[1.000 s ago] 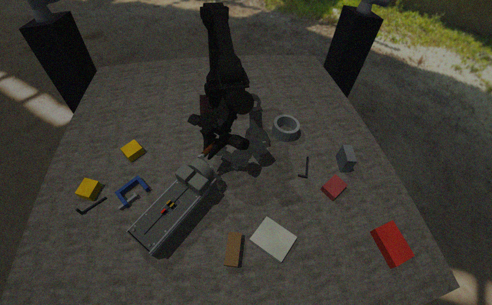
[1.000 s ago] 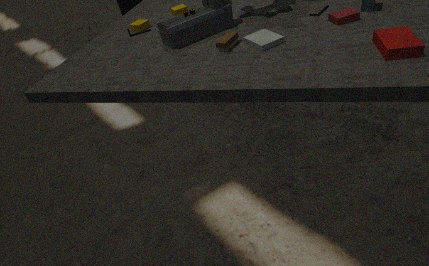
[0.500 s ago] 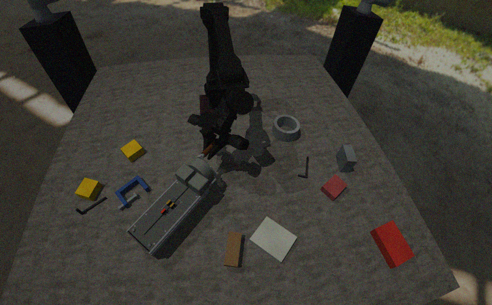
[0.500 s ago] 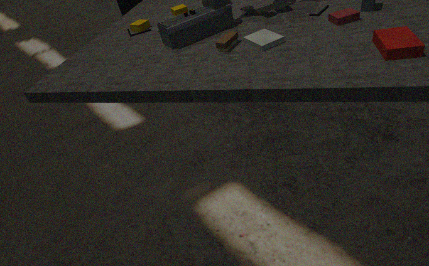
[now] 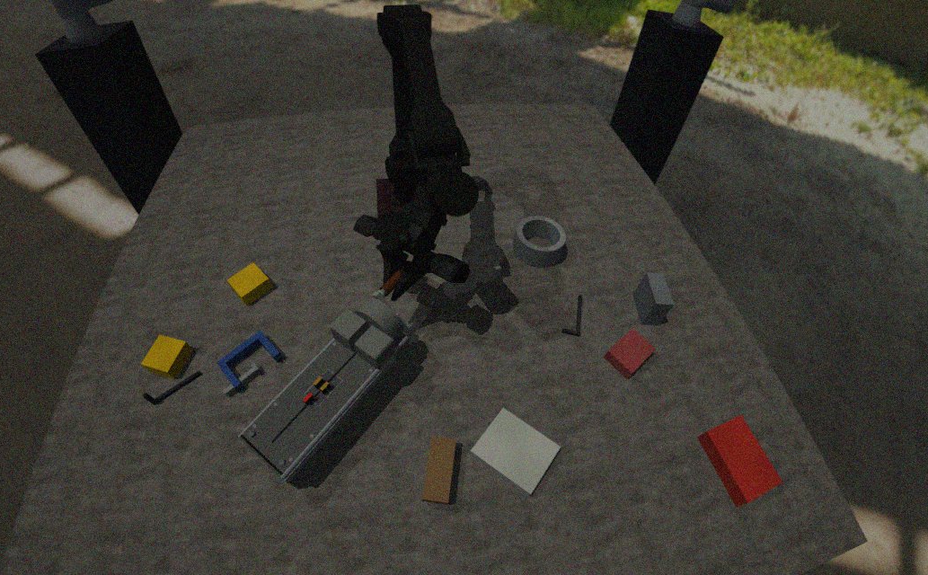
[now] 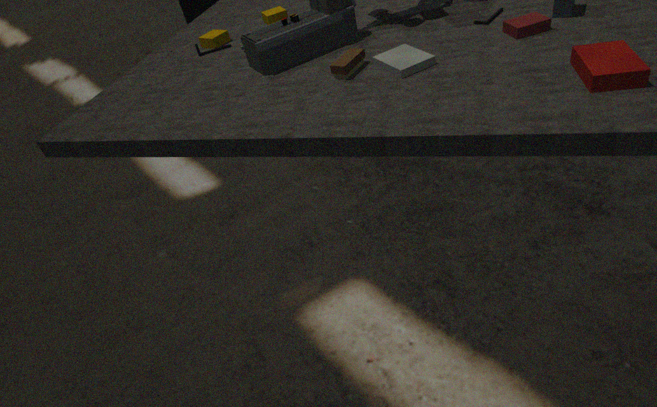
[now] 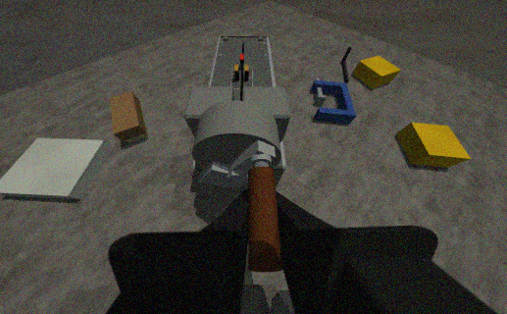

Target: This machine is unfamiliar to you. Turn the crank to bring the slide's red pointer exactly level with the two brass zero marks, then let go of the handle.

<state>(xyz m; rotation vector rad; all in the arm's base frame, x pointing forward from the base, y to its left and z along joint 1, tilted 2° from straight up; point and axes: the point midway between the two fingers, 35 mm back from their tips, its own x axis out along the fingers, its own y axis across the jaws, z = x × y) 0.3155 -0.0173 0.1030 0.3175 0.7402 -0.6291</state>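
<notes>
Right now the brown crank handle is 20 mm above my gripper tip, 10 mm to the left of it and 10 mm behind it. The rest, counted from my gripper tip: white plate (230 mm ahead, 170 mm to the left, 80 mm below); then red pointer (160 mm ahead, 110 mm to the right, 10 mm below); then brown block (250 mm ahead, 80 mm below, 60 mm to the left).
</notes>
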